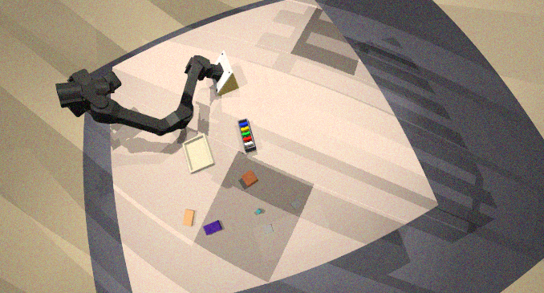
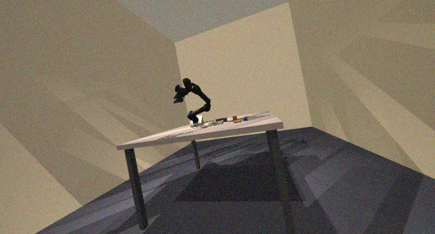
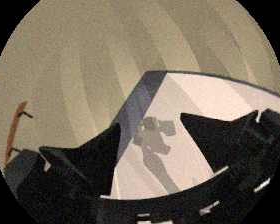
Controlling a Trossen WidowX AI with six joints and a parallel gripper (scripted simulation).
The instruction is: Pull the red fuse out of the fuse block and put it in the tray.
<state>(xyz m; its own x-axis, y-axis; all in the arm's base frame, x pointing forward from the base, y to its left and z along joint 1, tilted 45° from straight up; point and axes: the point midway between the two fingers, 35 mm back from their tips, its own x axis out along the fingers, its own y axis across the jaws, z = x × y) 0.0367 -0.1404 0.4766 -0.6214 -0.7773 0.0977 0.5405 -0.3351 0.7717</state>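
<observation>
Right now my gripper tip is 45 cm to the right of the red fuse, 32 cm short of it and 26 cm above it. From my gripper tip the other things lie so: cream tray: 28 cm below, 28 cm ahead, 25 cm to the left.
</observation>
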